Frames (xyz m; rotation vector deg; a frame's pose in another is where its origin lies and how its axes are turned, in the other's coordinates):
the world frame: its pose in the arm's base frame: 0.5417 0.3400 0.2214 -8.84 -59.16 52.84
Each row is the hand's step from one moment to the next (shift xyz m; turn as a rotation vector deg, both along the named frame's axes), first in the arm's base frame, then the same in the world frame.
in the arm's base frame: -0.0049 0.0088 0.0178 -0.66 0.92 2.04
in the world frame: 0.0173 -0.0007 0.0108 1.90 -0.08 1.35
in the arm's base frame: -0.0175 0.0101 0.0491 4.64 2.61 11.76
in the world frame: 0.0368 -0.0086 0.0372 10.61 -7.10 1.89
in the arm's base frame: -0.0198 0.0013 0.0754 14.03 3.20 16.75
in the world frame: 0.0477 -0.0263 0.0558 16.13 -14.77 -3.02
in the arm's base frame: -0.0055 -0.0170 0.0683 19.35 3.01 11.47
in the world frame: 0.0325 -0.0425 0.0461 13.46 -15.29 -10.01
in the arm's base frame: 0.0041 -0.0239 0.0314 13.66 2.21 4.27
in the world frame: 0.0046 -0.0335 0.0207 7.00 -8.78 -9.15
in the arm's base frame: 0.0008 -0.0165 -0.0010 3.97 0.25 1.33
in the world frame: -0.0124 -0.0103 0.0037 1.81 -2.84 -2.49
